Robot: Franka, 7 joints.
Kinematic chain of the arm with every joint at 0, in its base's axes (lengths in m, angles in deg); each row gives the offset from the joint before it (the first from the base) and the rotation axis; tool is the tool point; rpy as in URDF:
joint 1: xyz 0 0 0.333 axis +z
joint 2: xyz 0 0 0 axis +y
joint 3: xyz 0 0 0.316 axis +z
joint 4: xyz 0.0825 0 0 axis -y
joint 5: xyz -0.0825 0 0.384 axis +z
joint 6: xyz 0 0 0 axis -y
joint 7: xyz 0.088 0 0 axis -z
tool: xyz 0 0 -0.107 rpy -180 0 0
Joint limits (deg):
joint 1: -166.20..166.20
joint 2: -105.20..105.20
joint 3: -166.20..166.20
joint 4: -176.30..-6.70
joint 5: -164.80..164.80
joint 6: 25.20..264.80
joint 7: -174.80..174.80
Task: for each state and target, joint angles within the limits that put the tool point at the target. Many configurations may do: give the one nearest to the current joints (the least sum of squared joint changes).
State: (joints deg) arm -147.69 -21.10 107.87 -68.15 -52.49 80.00 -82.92
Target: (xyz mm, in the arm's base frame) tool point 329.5 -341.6 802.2
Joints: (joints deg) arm -146.31 -14.95 98.48 -66.66 -51.92 59.75 -82.92
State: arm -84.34 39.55 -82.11 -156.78 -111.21 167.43 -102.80
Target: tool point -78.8 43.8 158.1
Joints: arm -93.17 48.57 -72.47 -176.30 -138.56 196.30 -102.80
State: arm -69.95 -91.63 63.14 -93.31 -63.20 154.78 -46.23
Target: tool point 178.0 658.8 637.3
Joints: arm -57.97 -91.55 54.88 -85.29 -62.55 154.06 -46.23
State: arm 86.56 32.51 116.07 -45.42 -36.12 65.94 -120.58
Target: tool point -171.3 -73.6 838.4
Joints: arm 91.16 43.92 161.87 -82.64 -17.06 36.12 -120.58
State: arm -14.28 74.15 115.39 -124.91 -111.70 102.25 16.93
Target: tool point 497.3 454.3 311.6
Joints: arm -18.84 85.82 93.54 -103.13 -114.70 100.28 16.93
